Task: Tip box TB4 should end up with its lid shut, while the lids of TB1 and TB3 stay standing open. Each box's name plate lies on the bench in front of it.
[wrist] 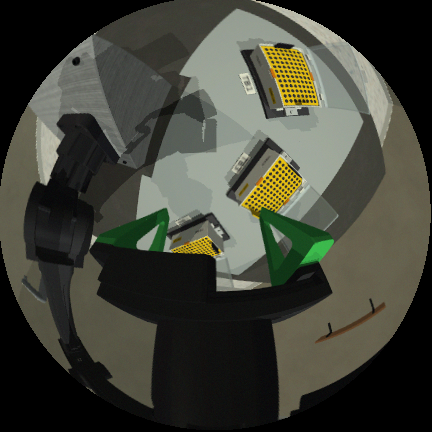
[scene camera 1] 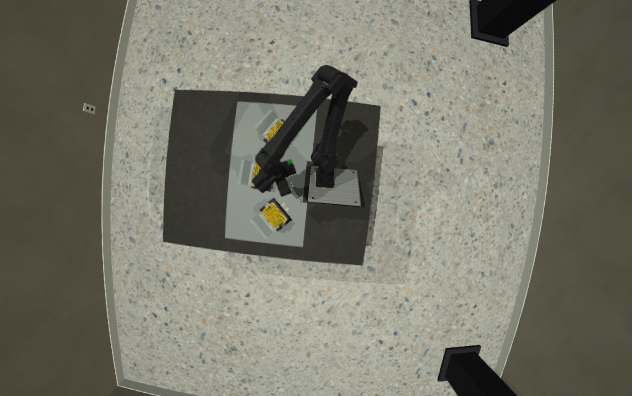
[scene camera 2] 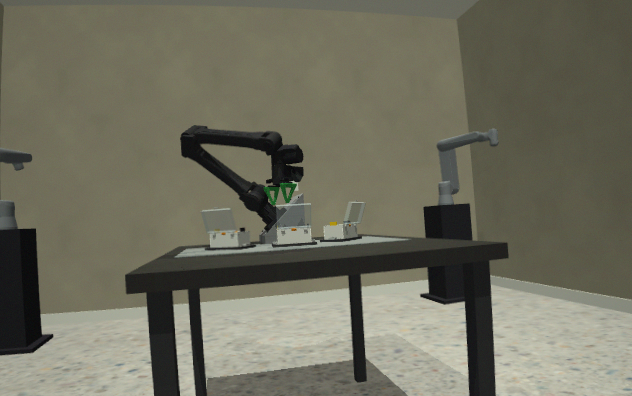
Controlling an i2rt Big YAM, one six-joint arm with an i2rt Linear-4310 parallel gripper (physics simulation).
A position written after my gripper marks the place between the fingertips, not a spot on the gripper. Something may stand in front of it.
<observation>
I see my gripper (wrist: 213, 212), a lid (wrist: 309, 207) and a pale mat (scene camera 1: 243, 202).
The pale mat shows as well in the wrist view (wrist: 214, 121) and in scene camera 2 (scene camera 2: 196, 252).
</observation>
